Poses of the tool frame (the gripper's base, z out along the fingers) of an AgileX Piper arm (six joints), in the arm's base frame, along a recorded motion.
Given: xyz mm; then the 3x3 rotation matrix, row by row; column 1 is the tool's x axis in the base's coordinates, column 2 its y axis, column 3 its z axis. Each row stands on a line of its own.
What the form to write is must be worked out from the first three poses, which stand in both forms.
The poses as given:
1:
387 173 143
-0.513 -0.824 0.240
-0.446 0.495 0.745
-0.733 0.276 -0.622
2:
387 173 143
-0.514 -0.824 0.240
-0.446 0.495 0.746
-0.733 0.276 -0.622
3:
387 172 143
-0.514 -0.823 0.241
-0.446 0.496 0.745
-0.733 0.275 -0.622
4:
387 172 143
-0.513 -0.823 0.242
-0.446 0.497 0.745
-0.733 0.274 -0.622
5:
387 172 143
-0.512 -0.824 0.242
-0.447 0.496 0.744
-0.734 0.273 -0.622
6:
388 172 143
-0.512 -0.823 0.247
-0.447 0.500 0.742
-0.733 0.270 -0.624
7:
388 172 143
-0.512 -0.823 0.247
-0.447 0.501 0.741
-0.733 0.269 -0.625
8:
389 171 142
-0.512 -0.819 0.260
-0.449 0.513 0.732
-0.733 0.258 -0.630
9:
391 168 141
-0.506 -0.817 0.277
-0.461 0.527 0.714
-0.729 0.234 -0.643
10:
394 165 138
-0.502 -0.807 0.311
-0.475 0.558 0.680
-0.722 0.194 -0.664
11:
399 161 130
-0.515 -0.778 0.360
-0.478 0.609 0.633
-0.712 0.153 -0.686
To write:
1: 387 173 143 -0.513 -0.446 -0.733 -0.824 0.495 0.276
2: 387 173 143 -0.514 -0.446 -0.733 -0.824 0.495 0.276
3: 387 172 143 -0.514 -0.446 -0.733 -0.823 0.496 0.275
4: 387 172 143 -0.513 -0.446 -0.733 -0.823 0.497 0.274
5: 387 172 143 -0.512 -0.447 -0.734 -0.824 0.496 0.273
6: 388 172 143 -0.512 -0.447 -0.733 -0.823 0.500 0.270
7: 388 172 143 -0.512 -0.447 -0.733 -0.823 0.501 0.269
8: 389 171 142 -0.512 -0.449 -0.733 -0.819 0.513 0.258
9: 391 168 141 -0.506 -0.461 -0.729 -0.817 0.527 0.234
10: 394 165 138 -0.502 -0.475 -0.722 -0.807 0.558 0.194
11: 399 161 130 -0.515 -0.478 -0.712 -0.778 0.609 0.153
